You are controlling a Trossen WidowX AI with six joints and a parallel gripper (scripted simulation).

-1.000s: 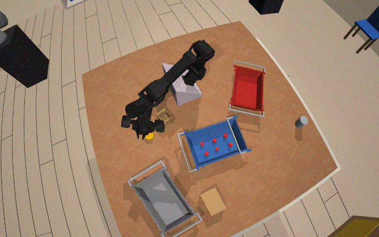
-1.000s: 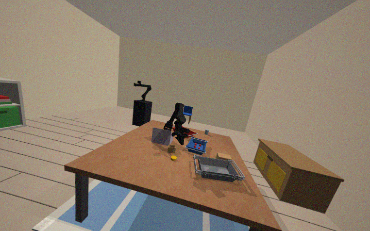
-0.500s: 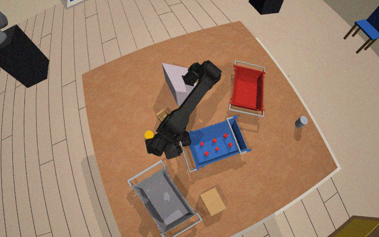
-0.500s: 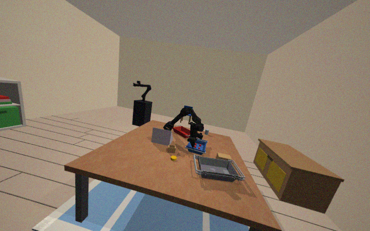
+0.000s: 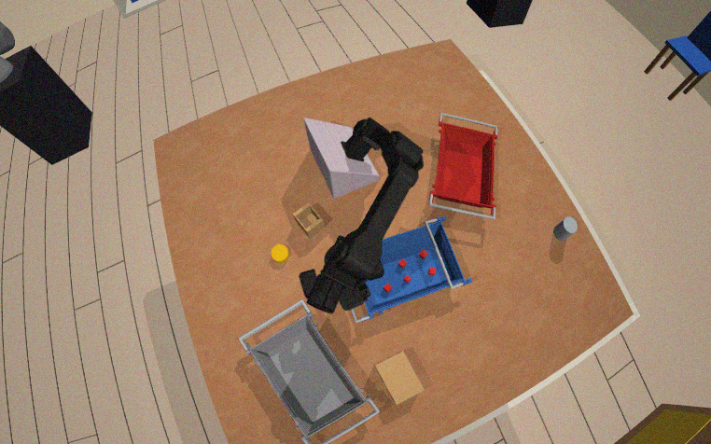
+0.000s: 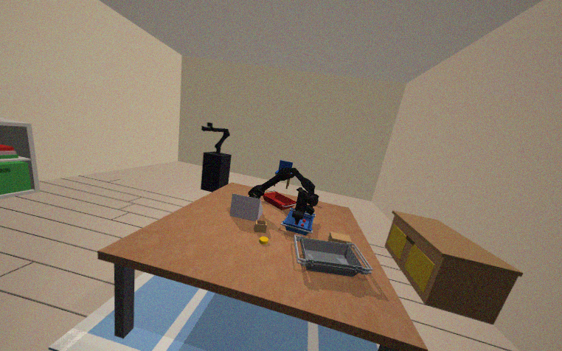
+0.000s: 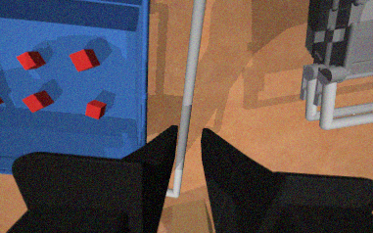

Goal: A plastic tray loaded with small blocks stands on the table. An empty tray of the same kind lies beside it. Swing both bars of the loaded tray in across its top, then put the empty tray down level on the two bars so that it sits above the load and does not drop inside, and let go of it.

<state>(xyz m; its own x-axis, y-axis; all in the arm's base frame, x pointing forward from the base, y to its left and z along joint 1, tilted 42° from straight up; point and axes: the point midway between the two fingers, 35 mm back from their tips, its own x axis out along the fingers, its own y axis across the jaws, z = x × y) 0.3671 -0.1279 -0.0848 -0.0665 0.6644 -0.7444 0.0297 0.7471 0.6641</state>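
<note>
My gripper tip is 23 cm past the red tray, 48 cm to the right of it and 5 cm above it. Also, from my gripper tip: yellow disc (16 cm behind, 14 cm to the right, 9 cm below); then cardboard box (22 cm behind, 3 cm to the right, 8 cm below); then tan block (28 cm ahead, 5 cm to the left, 7 cm below).
</note>
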